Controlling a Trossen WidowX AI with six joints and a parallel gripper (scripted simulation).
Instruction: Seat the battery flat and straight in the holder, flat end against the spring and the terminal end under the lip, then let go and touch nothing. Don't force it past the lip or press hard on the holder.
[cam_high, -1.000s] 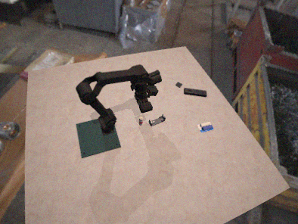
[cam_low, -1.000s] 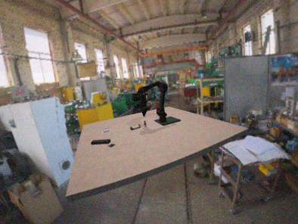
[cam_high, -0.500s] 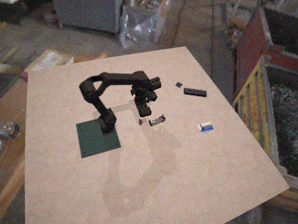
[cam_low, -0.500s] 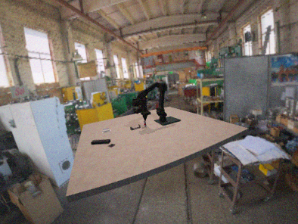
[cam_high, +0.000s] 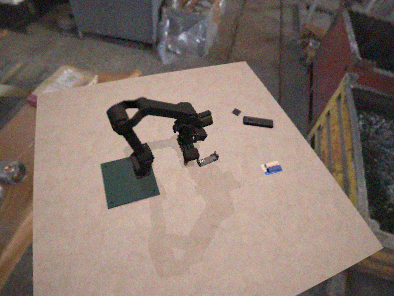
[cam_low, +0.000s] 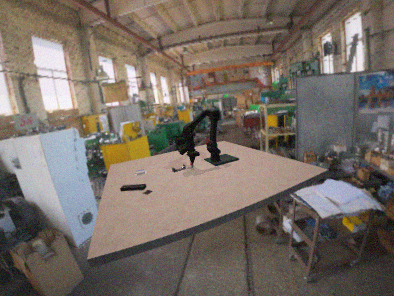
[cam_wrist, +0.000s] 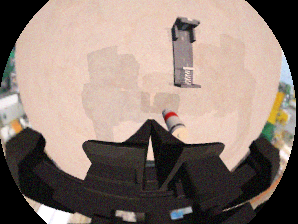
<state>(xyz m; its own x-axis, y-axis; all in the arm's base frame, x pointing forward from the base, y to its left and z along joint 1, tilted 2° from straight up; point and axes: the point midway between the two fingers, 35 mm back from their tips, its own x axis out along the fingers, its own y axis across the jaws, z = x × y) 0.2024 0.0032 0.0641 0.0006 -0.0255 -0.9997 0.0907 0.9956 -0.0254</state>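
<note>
The battery is 30 mm to the right of my gripper tip, 10 mm below it and 10 mm behind it. Also, from my gripper tip: long black bar (450 mm ahead, 60 mm to the left, 30 mm below); then small black piece (390 mm ahead, 170 mm to the left, 40 mm below); then white block (360 mm ahead, 210 mm to the right, 30 mm below).
</note>
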